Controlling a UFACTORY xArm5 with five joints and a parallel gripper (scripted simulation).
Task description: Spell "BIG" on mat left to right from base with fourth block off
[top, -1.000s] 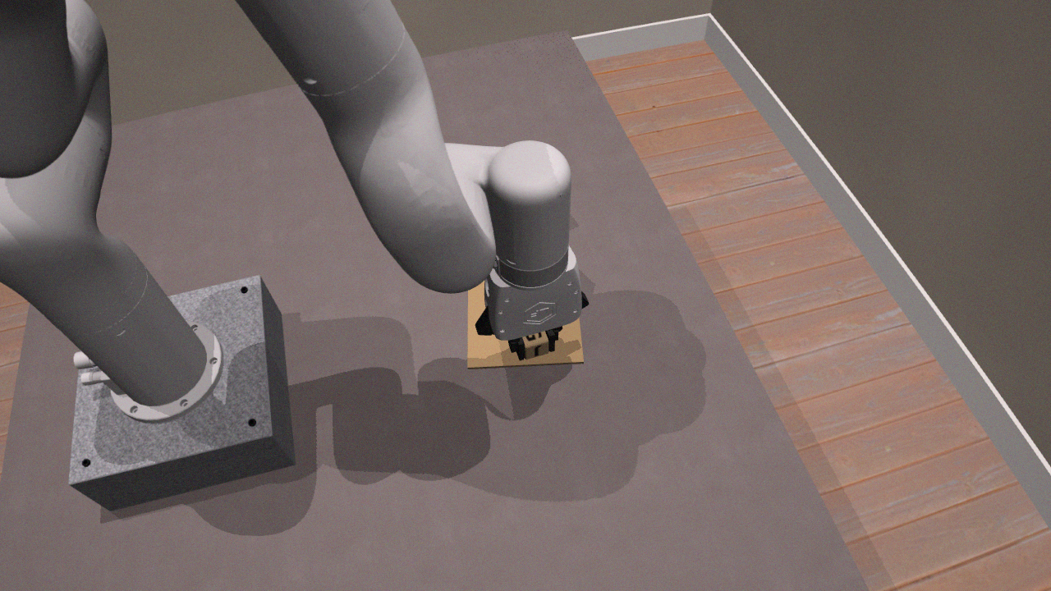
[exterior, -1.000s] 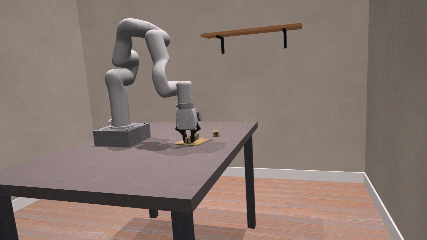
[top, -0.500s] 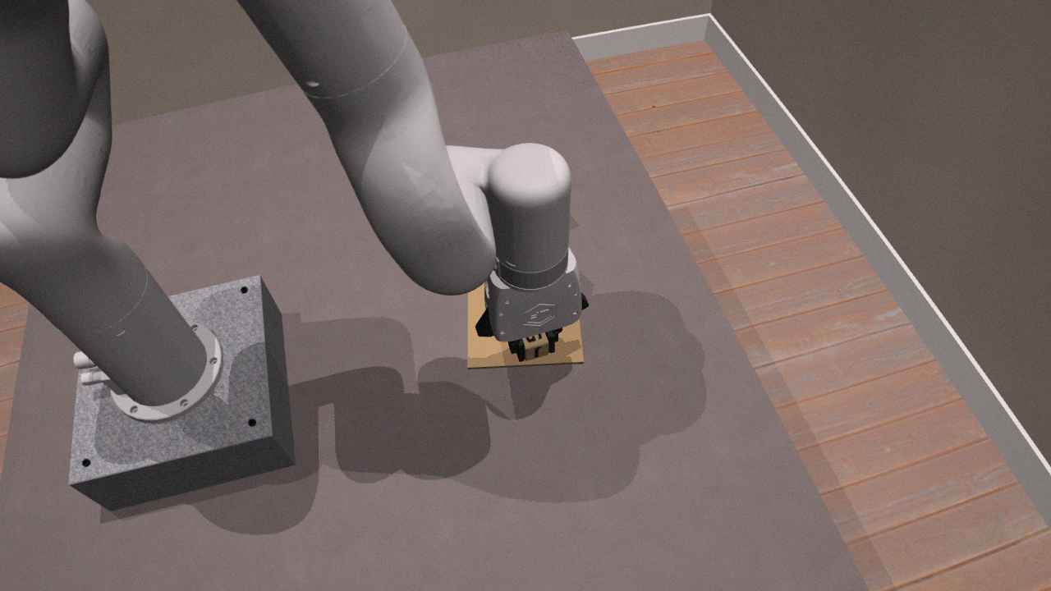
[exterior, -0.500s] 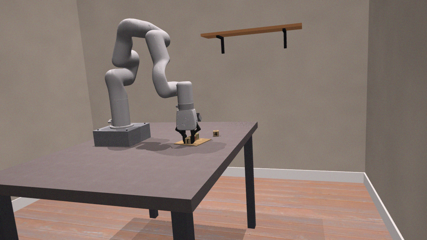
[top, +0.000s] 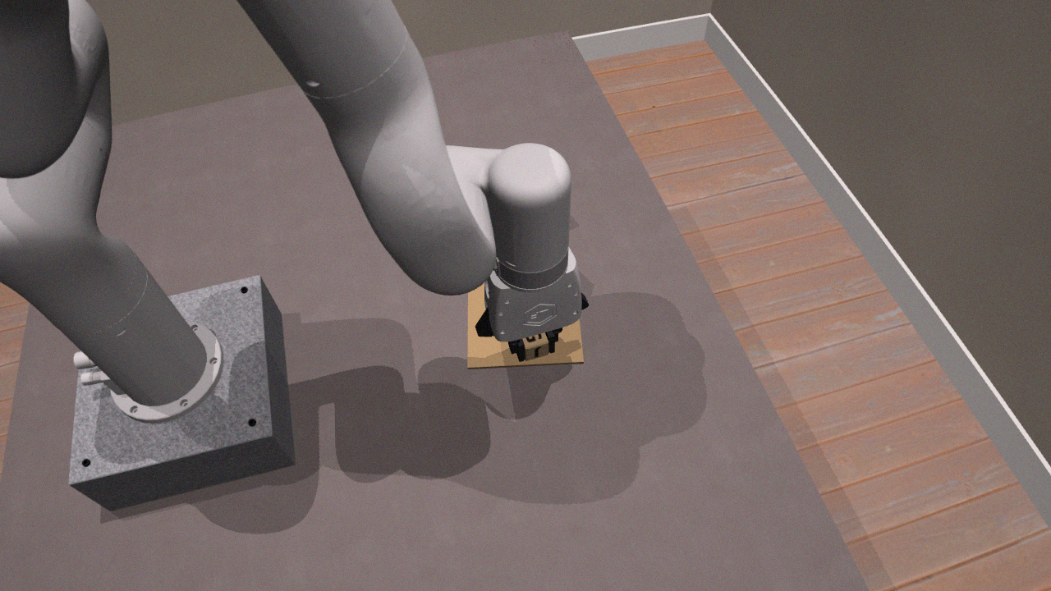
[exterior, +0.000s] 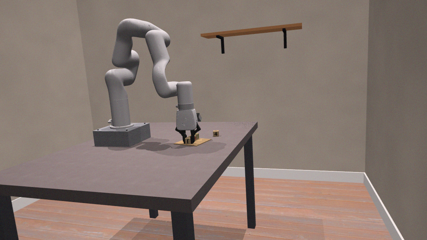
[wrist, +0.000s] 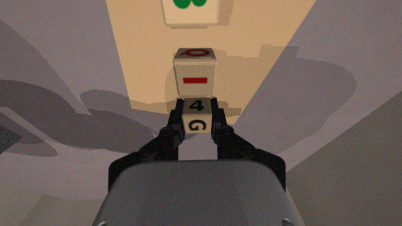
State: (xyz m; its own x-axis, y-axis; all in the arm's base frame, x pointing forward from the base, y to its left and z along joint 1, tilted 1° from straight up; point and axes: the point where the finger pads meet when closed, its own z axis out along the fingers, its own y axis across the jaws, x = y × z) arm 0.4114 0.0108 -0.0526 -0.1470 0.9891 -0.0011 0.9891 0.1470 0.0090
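Right now my hand is 10 mm above the G block. Also, from my hand: tan mat (50 mm to the left, 20 mm below, 10 mm behind); B block (100 mm to the left, 10 mm below, 10 mm behind).
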